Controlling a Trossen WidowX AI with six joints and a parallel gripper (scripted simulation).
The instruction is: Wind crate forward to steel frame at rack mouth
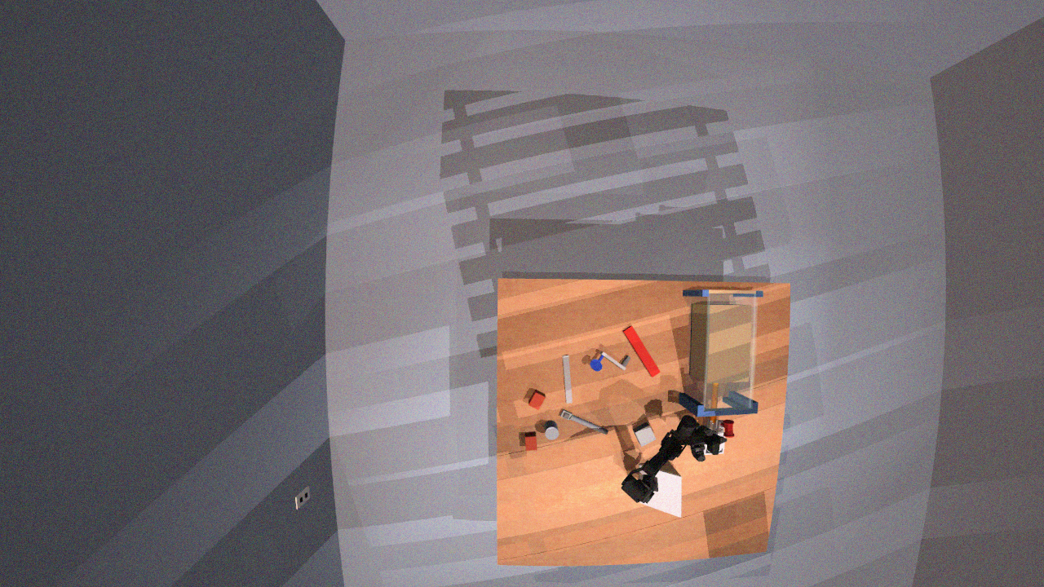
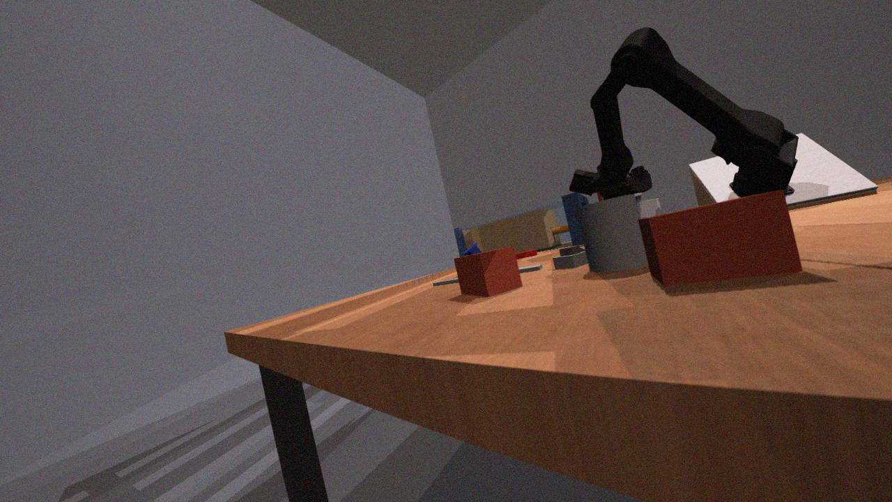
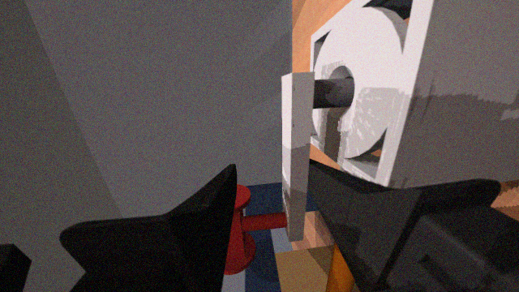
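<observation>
The red-knobbed crank is 10 mm ahead of my gripper tip and 10 mm below it. Round my gripper tip: grey winch (60 mm behind, 10 mm to the left, 100 mm below); blue steel frame (110 mm ahead, 10 mm to the right, 30 mm below); red grip (50 mm ahead, 20 mm above).
</observation>
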